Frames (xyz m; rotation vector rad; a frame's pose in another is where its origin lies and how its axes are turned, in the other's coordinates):
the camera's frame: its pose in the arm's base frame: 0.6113 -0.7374 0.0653 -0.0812 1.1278 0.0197
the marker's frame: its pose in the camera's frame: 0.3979 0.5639 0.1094 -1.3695 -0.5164 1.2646
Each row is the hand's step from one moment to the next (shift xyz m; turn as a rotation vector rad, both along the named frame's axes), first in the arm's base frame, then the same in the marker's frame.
Working: the arm's base frame: its pose in the marker's frame: 0.2202 0.7344 0.4909 0.5268 -0.3123 -1.8306

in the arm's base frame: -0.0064 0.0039 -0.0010 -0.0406 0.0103 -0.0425
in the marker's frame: 0.0053 0.0049 0.0022 0.0400 0.0372 -0.0239
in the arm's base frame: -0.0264 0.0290 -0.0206 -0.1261 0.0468 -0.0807
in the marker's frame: 0.0410 0.0168 0.0009 0.1109 0.1085 -0.0230
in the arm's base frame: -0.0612 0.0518 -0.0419 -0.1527 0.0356 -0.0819
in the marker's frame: 0.0793 0.0436 -0.0001 0.1089 0.1373 -0.0240
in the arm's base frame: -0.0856 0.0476 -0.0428 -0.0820 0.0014 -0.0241
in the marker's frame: 0.0824 0.0681 0.0020 0.0338 0.0784 -0.0039
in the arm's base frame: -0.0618 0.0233 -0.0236 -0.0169 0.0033 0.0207
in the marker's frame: 0.0466 0.0523 0.0027 -0.0034 0.0140 0.0228
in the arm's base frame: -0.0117 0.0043 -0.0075 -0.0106 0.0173 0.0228
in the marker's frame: 0.0103 0.0101 -0.0022 0.0056 0.0035 0.0298
